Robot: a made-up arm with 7 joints.
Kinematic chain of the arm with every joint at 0, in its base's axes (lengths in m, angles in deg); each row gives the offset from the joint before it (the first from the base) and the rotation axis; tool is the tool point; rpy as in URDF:
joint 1: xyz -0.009 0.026 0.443 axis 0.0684 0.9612 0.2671
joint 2: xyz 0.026 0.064 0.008 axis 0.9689 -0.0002 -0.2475
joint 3: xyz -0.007 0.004 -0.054 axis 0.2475 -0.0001 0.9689
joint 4: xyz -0.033 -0.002 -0.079 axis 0.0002 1 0
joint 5: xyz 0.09 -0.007 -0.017 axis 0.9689 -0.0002 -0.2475
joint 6: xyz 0.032 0.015 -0.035 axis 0.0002 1 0
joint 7: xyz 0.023 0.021 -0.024 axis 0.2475 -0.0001 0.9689
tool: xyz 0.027 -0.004 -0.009 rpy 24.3 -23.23 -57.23
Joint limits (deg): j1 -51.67..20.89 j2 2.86..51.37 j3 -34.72..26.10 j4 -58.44..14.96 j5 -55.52..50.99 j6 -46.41..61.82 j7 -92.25..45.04
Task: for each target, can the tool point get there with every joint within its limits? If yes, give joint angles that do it. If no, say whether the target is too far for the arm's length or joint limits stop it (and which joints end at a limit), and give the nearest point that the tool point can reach.
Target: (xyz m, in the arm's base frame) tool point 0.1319 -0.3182 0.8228
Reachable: no: too far | nearest point 0.1090 -0.0390 0.5059 | short by 0.423 m
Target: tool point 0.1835 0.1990 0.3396
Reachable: yes | joints -7.28 29.84 10.06 -11.67 10.90 1.77 -22.67
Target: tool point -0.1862 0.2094 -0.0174
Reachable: no: too far | nearest point -0.0700 0.1590 0.1758 | short by 0.231 m
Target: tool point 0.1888 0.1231 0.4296
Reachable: yes | joints -25.53 7.70 19.97 -47.73 -24.44 35.01 2.28
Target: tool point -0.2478 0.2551 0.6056
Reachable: no: joint limits stop it (at a limit: joint 1, joint 2, joint 3, joint 4, joint 5, joint 7) | nearest point 0.0135 0.1627 0.5542 | short by 0.282 m
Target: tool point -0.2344 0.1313 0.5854
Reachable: no: joint limits stop it (at a limit: joint 1, joint 2, joint 3, joint 4, joint 5, joint 7) | nearest point 0.0080 0.1186 0.5649 | short by 0.244 m
